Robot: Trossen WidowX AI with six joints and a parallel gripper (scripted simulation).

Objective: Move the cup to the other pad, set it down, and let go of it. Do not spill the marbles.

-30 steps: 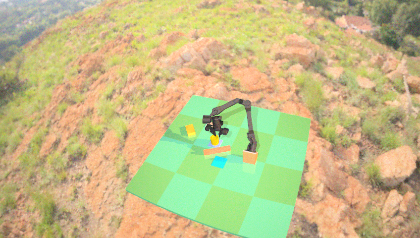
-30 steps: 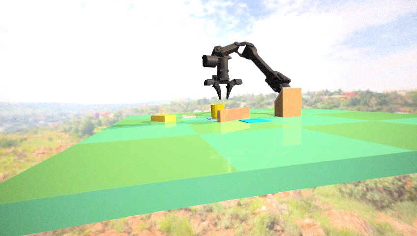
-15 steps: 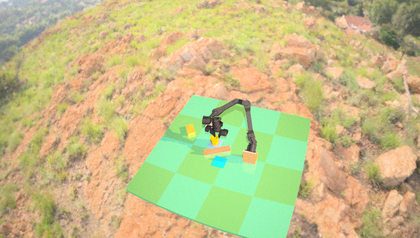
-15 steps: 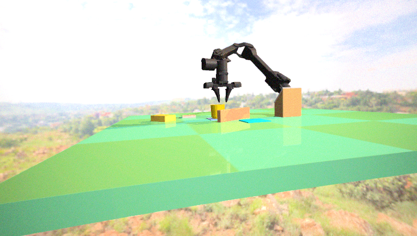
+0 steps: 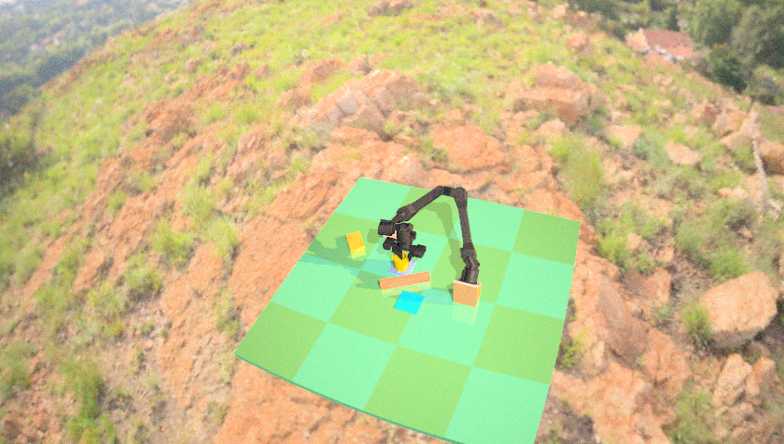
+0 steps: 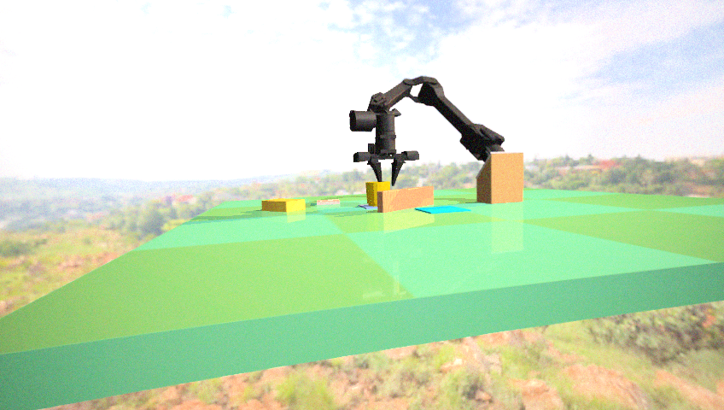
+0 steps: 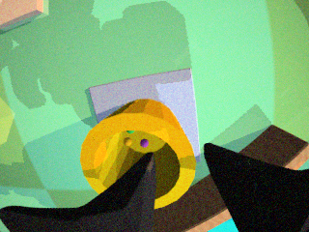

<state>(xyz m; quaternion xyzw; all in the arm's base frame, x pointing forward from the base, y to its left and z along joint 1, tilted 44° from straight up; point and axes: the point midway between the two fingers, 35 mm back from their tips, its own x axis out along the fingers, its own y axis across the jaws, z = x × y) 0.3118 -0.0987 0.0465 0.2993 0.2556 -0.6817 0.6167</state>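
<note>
Right now the yellow cup is 2 cm below my gripper tip and 2 cm ahead of it. From my gripper tip the other things lie so: lilac pad (7 cm below, 2 cm ahead); then cyan pad (18 cm to the left, 7 cm below, 7 cm behind); then orange bar (9 cm to the left, 4 cm below, 2 cm behind).
</note>
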